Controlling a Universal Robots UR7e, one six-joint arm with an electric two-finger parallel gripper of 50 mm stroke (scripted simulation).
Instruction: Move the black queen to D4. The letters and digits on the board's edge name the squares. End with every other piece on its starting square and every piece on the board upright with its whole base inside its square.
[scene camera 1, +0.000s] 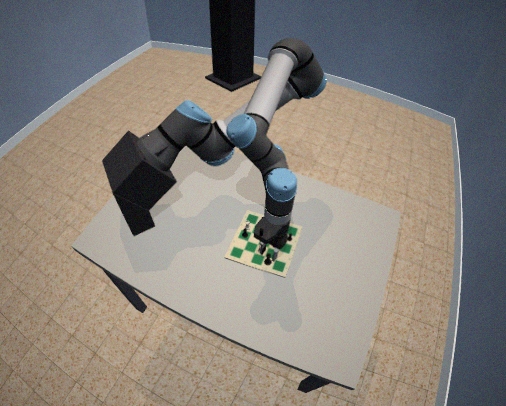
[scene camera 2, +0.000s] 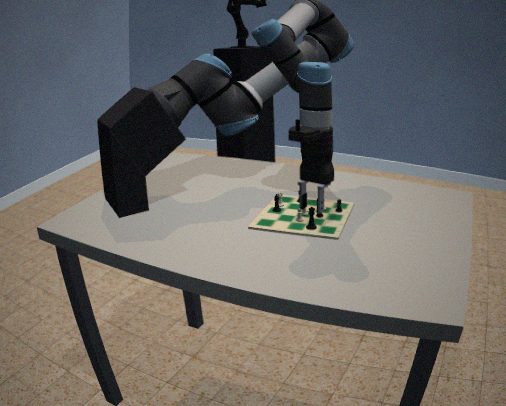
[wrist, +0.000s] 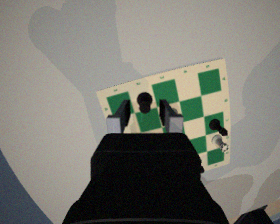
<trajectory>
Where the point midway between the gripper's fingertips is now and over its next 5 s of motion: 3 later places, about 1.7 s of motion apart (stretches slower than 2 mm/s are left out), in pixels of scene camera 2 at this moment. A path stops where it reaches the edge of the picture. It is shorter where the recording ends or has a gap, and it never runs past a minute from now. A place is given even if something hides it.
The gripper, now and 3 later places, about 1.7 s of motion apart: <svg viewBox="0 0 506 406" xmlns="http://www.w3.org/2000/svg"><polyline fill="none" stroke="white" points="311,209 311,198 299,164 294,180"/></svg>
</trajectory>
